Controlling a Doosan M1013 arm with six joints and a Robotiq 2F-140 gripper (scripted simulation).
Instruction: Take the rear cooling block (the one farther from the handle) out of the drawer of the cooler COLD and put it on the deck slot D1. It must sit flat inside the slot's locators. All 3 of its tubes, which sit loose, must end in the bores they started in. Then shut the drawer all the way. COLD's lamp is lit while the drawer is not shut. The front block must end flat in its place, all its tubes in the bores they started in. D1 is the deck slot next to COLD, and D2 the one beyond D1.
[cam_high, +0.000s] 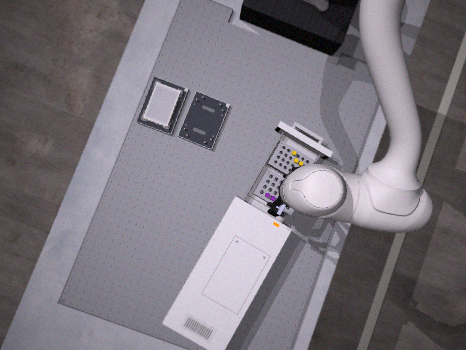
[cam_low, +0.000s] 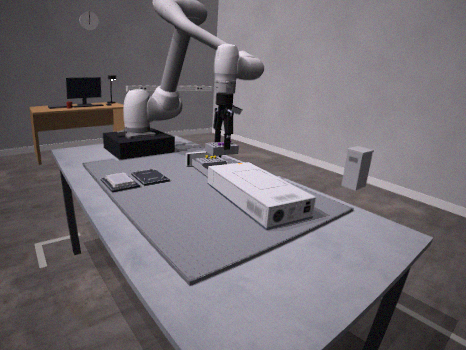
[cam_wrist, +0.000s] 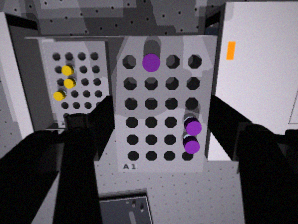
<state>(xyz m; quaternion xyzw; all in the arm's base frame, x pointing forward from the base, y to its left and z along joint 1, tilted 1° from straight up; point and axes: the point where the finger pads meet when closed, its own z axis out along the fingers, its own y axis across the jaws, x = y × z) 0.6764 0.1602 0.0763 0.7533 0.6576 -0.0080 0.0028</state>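
Right now the grey cooling block is 30 mm below my hand. Round my hand: drawer 80 mm behind, 10 mm to the left, 130 mm below; then perforated grey mat 60 mm ahead, 140 mm to the right, 170 mm below; then white cooler COLD 110 mm ahead, 10 mm to the right, 130 mm below.
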